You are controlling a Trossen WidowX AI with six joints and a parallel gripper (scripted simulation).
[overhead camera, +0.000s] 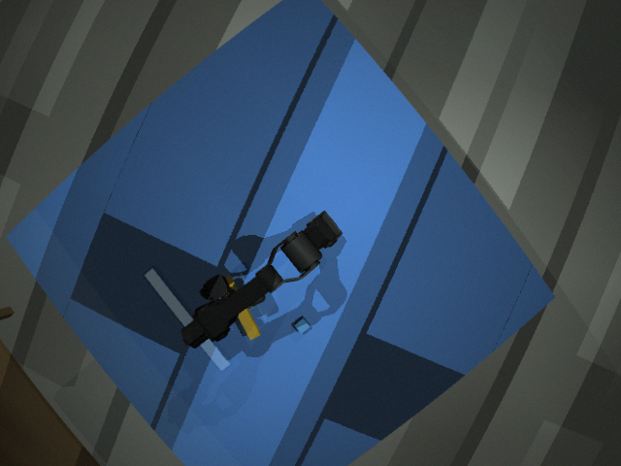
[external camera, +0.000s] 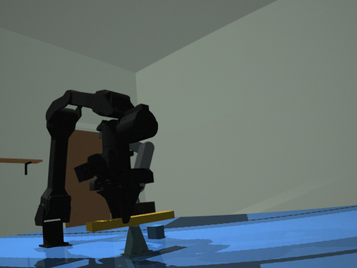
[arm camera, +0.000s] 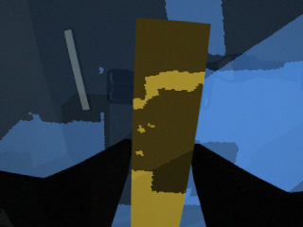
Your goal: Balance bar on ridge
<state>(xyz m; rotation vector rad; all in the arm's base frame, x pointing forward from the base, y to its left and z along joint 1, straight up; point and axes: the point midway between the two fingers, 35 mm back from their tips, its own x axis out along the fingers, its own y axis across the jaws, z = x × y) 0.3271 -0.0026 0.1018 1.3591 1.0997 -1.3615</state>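
Now: the bar 10 mm ahead of my gripper tip and 30 mm to the left of it. From my gripper tip the other things lie so: blue cube (90 mm behind, 190 mm to the left, 50 mm below).
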